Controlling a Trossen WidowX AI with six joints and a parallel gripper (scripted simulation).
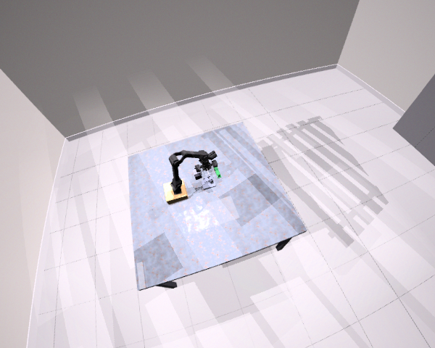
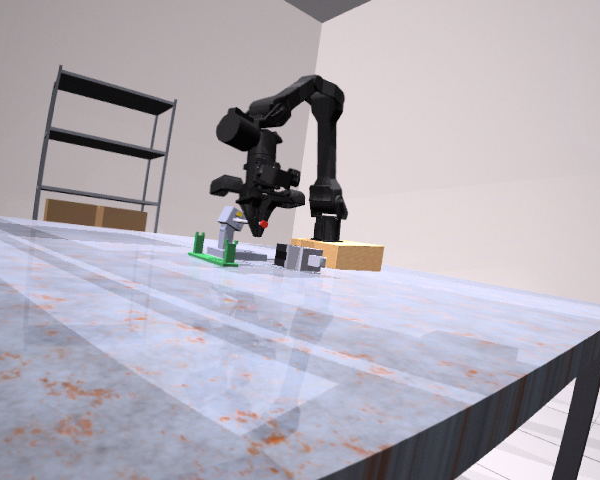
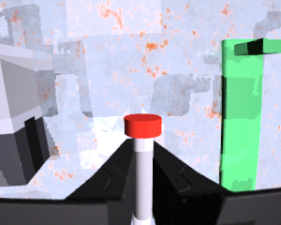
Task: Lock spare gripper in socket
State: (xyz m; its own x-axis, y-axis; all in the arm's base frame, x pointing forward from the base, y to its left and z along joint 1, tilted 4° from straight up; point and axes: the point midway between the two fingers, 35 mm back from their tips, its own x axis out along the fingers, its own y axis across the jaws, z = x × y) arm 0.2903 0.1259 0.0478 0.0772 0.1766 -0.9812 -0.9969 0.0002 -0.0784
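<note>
Now: the green mount 80 mm ahead of my gripper tip, 10 mm to the right of it and 30 mm below it. Round my gripper tip: spare gripper (100 mm behind, 20 mm to the left, 30 mm below); socket (10 mm behind, 110 mm to the right).
</note>
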